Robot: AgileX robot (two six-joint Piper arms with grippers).
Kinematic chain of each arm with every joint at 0, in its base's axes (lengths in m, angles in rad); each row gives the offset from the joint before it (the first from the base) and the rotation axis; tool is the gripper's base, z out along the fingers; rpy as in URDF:
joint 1: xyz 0 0 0.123 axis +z
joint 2: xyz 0 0 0 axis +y
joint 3: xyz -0.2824 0 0.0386 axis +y
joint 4: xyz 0.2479 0 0.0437 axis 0.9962 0 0.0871
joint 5: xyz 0 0 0 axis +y
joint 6: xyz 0.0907 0 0.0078 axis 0.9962 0 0.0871
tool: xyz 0 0 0 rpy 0 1.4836 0
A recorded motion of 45 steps. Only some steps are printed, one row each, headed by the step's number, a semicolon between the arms.
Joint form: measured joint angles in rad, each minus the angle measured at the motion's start. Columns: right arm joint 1, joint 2, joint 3, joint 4, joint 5, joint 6; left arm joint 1, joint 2, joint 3, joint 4, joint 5, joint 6.
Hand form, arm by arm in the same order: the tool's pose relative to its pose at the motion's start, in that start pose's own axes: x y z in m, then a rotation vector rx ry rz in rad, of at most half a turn. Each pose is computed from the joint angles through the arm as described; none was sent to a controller.
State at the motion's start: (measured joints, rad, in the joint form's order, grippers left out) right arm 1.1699 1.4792 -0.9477 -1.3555 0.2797 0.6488; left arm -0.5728 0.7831 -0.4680 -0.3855 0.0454 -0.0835
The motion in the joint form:
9: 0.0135 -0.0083 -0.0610 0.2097 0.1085 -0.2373; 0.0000 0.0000 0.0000 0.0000 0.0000 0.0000
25: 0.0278 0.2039 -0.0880 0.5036 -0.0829 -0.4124; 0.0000 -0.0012 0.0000 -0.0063 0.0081 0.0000
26: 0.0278 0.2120 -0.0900 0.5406 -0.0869 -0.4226; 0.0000 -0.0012 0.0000 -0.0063 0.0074 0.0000
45: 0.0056 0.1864 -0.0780 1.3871 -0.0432 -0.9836; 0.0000 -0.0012 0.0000 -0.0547 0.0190 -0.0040
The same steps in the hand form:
9: -0.0073 -0.0117 -0.0063 0.0304 0.0684 -0.0239; 0.0000 0.0000 0.0000 0.0000 0.0000 0.0000
25: -0.0040 0.0439 0.0501 -0.2256 0.0516 0.0380; 0.0006 0.0000 -0.0002 0.0002 0.0070 -0.0063
26: -0.0035 0.0460 0.0520 -0.2363 0.0570 0.0631; 0.0006 0.0000 -0.0002 0.0002 0.0063 -0.0063
45: -0.0001 0.0525 0.0425 -0.3855 0.1114 0.3479; 0.0016 -0.0002 -0.0003 0.0019 0.0181 -0.0586

